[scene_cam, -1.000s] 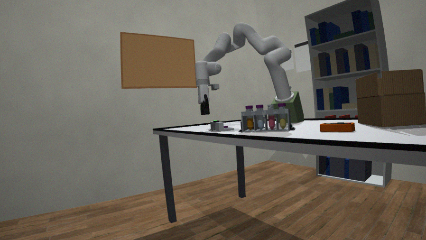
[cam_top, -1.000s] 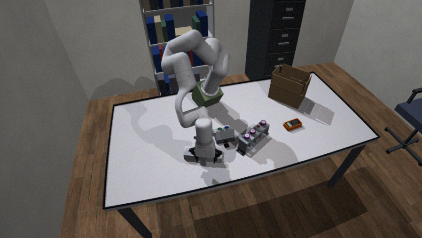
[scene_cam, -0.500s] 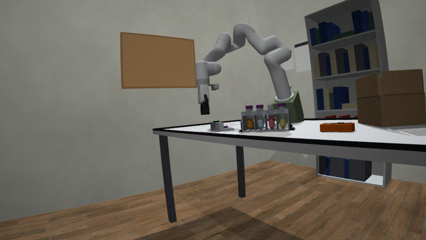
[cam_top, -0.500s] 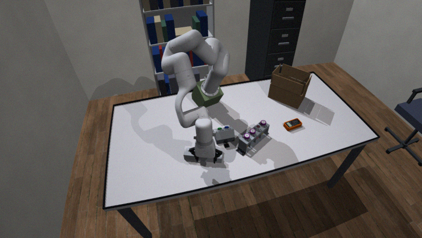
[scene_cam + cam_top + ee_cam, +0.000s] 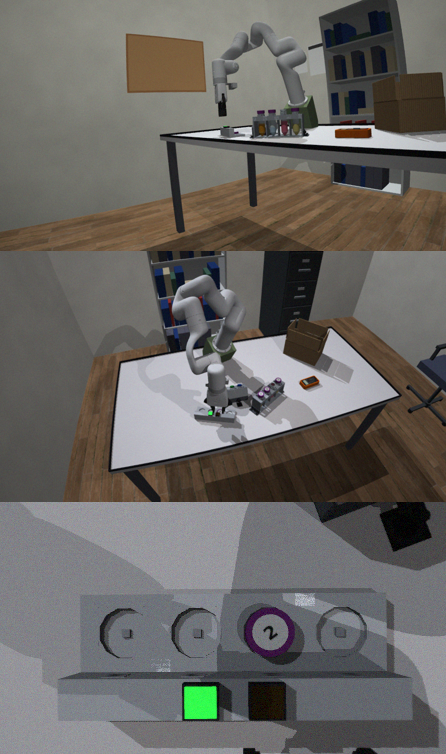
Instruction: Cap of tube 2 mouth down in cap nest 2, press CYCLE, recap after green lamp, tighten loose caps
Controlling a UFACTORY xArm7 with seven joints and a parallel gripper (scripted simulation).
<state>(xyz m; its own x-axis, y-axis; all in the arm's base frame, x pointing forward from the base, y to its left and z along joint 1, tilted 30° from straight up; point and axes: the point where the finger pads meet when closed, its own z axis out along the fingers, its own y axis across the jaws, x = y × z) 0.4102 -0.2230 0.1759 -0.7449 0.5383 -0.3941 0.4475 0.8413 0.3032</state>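
Now: the cap marked 1 400 mm to the left of my hand, 50 mm behind it and 10 mm below it. Round my hand: blue key 200 mm to the left, 160 mm behind, 60 mm below; key housing 170 mm to the left, 140 mm behind, 70 mm below; green key 160 mm behind, 150 mm to the left, 60 mm below.
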